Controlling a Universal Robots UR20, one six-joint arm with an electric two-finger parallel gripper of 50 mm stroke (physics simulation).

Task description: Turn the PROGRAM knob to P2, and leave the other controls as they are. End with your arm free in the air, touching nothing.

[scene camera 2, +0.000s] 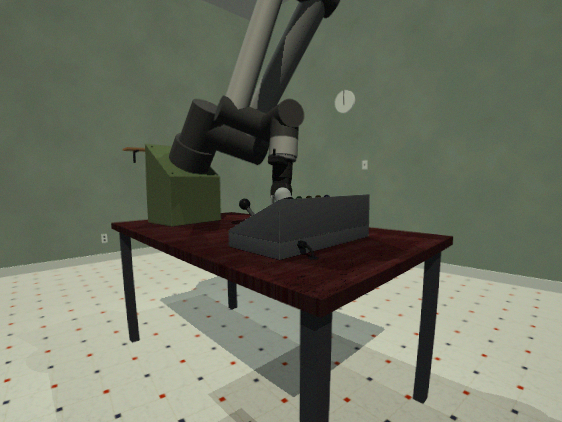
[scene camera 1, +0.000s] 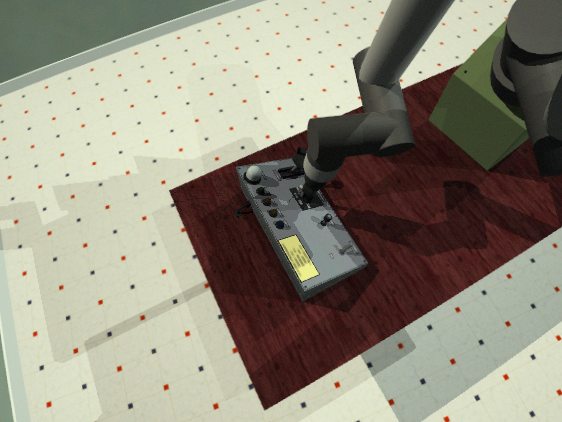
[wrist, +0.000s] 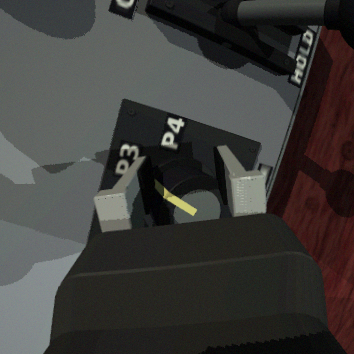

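Pixels of known places: gripper, between the fingertips: [scene camera 1: 303,190] [wrist: 183,168]; arm's base, origin of its link: [scene camera 2: 189,162].
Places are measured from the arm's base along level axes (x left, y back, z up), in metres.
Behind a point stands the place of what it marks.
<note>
The grey control console [scene camera 1: 312,227] @[x 0.297, y -0.854, z -0.240 m] [scene camera 2: 320,220] @[x 0.210, y -1.023, z -0.254 m] lies on the table. The PROGRAM knob [wrist: 202,206] @[x 0.158, y -0.827, z -0.231 m], round and dark with a grey cap and a yellow pointer line, sits on a black plate [wrist: 150,117] @[x 0.132, y -0.879, z -0.246 m]. Its pointer aims toward the P3 label [wrist: 127,160] @[x 0.160, y -0.877, z -0.243 m]; the P4 label [wrist: 173,132] @[x 0.132, y -0.863, z -0.253 m] is above it. My gripper [wrist: 183,168] @[x 0.147, y -0.846, z -0.243 m] [scene camera 1: 307,196] @[x 0.147, y -0.846, z -0.243 m] stands over the plate with a finger on each side of the knob, and looks shut on it. The P2 label is hidden in the wrist view. In scene camera 2 the fingertips are mostly hidden behind the console.
A lever [wrist: 282,12] @[x 0.048, y -0.846, z -0.230 m] stands close above the knob plate, near the HOLD label [wrist: 302,57] @[x 0.036, y -0.814, z -0.287 m]. The console also has a white dome [scene camera 1: 253,174] @[x 0.095, y -1.014, z -0.154 m], several coloured buttons, a small ball-topped stick [scene camera 1: 327,218] @[x 0.285, y -0.799, z -0.218 m] and a yellow note [scene camera 1: 299,258] @[x 0.408, y -0.928, z -0.195 m]. A green pedestal [scene camera 1: 475,110] @[x 0.001, y -0.130, z -0.157 m] [scene camera 2: 185,195] @[x -0.055, y -0.153, z -0.192 m] carries the arm.
</note>
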